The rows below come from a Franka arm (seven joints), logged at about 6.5 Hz.
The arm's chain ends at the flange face. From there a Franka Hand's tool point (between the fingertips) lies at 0.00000 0.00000 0.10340 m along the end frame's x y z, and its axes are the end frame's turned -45 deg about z.
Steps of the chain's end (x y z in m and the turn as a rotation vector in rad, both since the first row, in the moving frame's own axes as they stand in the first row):
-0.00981, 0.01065, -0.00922, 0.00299, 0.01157, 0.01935
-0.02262, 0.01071, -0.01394, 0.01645, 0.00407, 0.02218
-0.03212, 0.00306, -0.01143, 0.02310, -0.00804, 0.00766
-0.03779, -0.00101, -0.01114, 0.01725, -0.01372, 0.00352
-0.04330, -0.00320, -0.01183, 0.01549, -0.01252, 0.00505
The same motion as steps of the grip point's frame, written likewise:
-0.01341, 0.00123, -0.00923, -0.00607, 0.01030, 0.01935
-0.02206, -0.00931, -0.01395, 0.00875, 0.01451, 0.02218
-0.02377, -0.02282, -0.01146, 0.02202, 0.01065, 0.00766
-0.02575, -0.02970, -0.01117, 0.02190, 0.00250, 0.00352
-0.02813, -0.03493, -0.01185, 0.01981, 0.00210, 0.00505

